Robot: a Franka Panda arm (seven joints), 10 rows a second.
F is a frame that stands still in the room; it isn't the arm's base.
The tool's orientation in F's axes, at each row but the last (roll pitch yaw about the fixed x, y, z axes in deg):
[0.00 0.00 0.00]
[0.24 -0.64 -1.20]
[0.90 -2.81 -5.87]
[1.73 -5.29 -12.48]
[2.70 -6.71 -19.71]
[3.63 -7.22 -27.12]
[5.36 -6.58 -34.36]
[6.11 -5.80 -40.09]
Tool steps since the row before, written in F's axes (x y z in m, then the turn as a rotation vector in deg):
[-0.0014 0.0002 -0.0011 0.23 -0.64 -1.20]
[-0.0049 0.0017 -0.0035 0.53 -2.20 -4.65]
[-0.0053 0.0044 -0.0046 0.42 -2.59 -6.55]
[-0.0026 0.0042 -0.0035 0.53 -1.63 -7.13]
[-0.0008 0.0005 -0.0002 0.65 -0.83 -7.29]
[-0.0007 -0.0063 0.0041 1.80 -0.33 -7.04]
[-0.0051 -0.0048 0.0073 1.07 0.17 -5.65]
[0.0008 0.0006 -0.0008 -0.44 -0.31 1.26]
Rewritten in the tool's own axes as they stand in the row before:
[-0.0014 0.0002 -0.0011 0.23 -0.64 -1.20]
[-0.0050 0.0016 -0.0035 0.52 -2.21 -4.65]
[-0.0059 0.0038 -0.0044 0.36 -2.64 -6.53]
[-0.0038 0.0034 -0.0033 0.21 -1.69 -7.13]
[-0.0009 0.0002 -0.0001 0.03 -0.91 -7.31]
[0.0027 -0.0057 0.0042 0.85 0.07 -7.22]
[-0.0007 -0.0061 0.0080 0.13 0.21 -5.75]
[0.0001 0.0009 -0.0009 -0.01 -0.38 1.32]

